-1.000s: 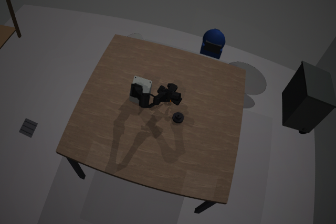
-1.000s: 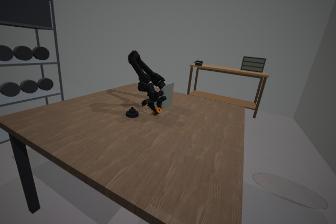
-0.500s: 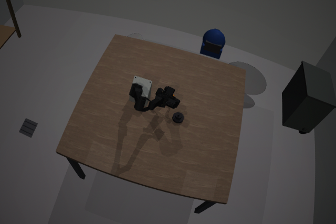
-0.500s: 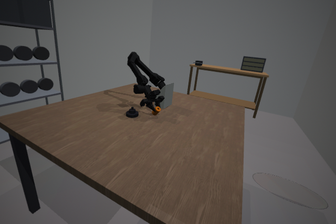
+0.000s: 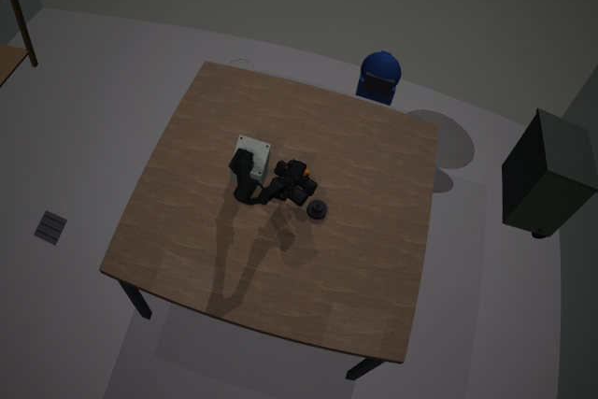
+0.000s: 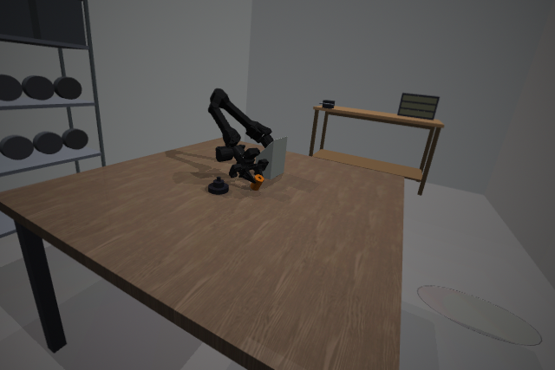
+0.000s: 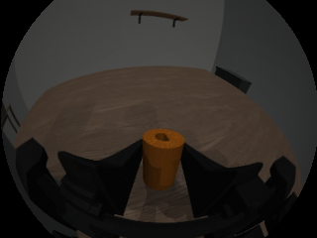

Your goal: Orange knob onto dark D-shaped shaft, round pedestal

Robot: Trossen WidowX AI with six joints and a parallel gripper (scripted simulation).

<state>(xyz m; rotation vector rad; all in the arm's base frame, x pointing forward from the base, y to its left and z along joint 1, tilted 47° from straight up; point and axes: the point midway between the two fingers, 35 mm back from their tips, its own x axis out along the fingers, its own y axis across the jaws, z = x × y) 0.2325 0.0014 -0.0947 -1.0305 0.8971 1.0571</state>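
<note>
My gripper tip is 10 mm to the left of the orange knob and 10 mm above it. The rest, counted from my gripper tip: shaft pedestal: 110 mm ahead, 130 mm to the right, 10 mm below.
</note>
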